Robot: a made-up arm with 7 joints. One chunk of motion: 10 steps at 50 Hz.
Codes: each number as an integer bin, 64 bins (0 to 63) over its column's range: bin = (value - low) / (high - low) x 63, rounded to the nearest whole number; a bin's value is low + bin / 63 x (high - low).
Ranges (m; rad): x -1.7..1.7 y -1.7..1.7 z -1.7..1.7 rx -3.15..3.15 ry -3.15..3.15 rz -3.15..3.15
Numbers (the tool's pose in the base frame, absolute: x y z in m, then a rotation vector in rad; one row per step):
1: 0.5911 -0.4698 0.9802 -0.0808 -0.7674 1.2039
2: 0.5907 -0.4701 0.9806 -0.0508 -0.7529 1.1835
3: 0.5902 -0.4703 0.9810 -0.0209 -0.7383 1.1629
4: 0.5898 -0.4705 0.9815 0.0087 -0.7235 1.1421
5: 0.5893 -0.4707 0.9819 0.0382 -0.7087 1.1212
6: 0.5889 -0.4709 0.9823 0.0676 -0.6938 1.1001
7: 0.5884 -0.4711 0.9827 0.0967 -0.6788 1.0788
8: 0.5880 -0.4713 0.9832 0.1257 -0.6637 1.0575
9: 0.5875 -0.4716 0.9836 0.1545 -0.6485 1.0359
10: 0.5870 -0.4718 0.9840 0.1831 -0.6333 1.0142
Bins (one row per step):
1: 42 23 50 31 24 44
2: 42 23 50 31 24 43
3: 42 23 50 31 24 43
4: 42 23 50 32 24 43
5: 42 23 50 32 24 43
6: 42 23 50 32 25 43
7: 42 23 50 32 25 42
8: 42 23 50 33 25 42
9: 42 23 50 33 25 42
10: 42 23 50 33 25 42

